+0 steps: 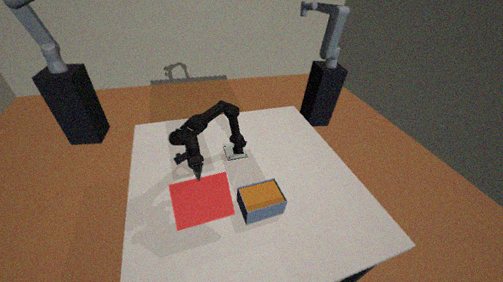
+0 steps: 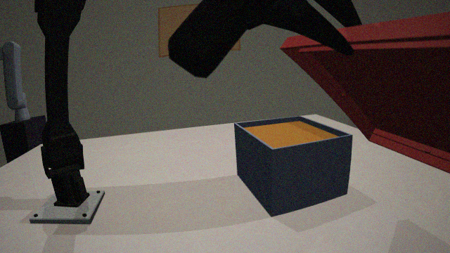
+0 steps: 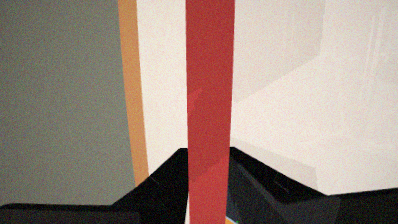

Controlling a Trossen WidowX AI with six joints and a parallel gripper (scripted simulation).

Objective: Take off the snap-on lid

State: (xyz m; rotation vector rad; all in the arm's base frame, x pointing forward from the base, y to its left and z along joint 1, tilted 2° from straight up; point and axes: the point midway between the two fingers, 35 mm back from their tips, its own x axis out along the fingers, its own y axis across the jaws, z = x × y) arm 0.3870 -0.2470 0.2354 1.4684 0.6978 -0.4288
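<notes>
Right now my gripper tip is 6 cm short of the red lid, 5 cm above it and 1 cm to the right of it. Also, from my gripper tip: blue storage box: 29 cm to the left, 18 cm below, 2 cm ahead.
</notes>
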